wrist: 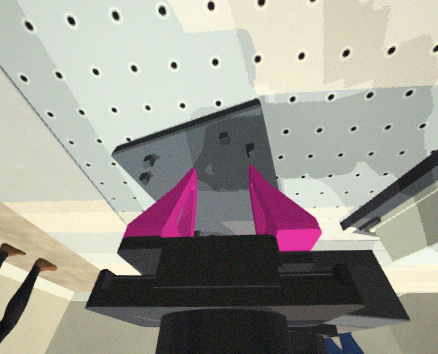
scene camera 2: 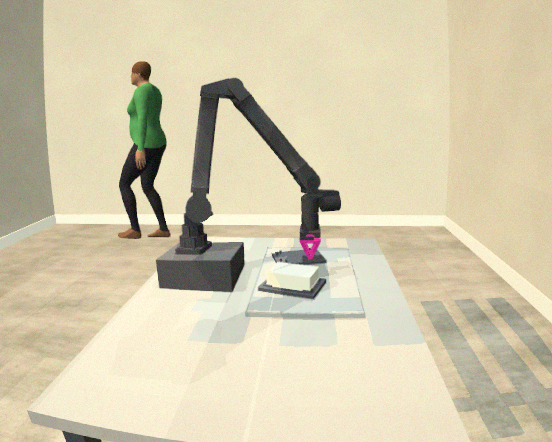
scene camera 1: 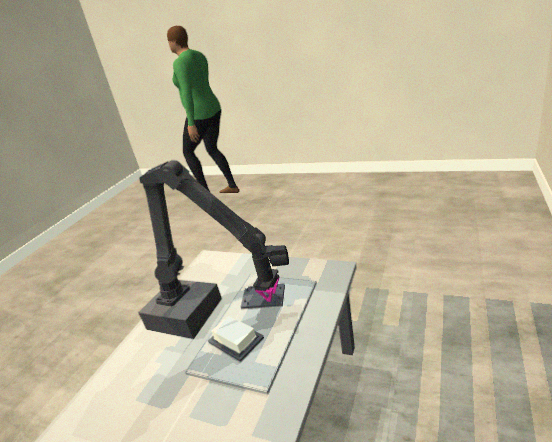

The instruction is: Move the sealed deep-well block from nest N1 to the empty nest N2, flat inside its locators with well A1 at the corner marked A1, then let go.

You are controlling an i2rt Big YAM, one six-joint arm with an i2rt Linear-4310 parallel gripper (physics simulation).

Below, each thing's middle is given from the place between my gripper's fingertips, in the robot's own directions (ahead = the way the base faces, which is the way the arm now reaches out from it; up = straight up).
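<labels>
There's a cream-white block [scene camera 2: 283, 275] that's 220 mm to the right of my hand, 40 mm behind it and 20 mm above it. As for the pale perforated plate [scene camera 1: 277, 323], my gripper is 20 mm above it and 130 mm to the left of it.
</labels>
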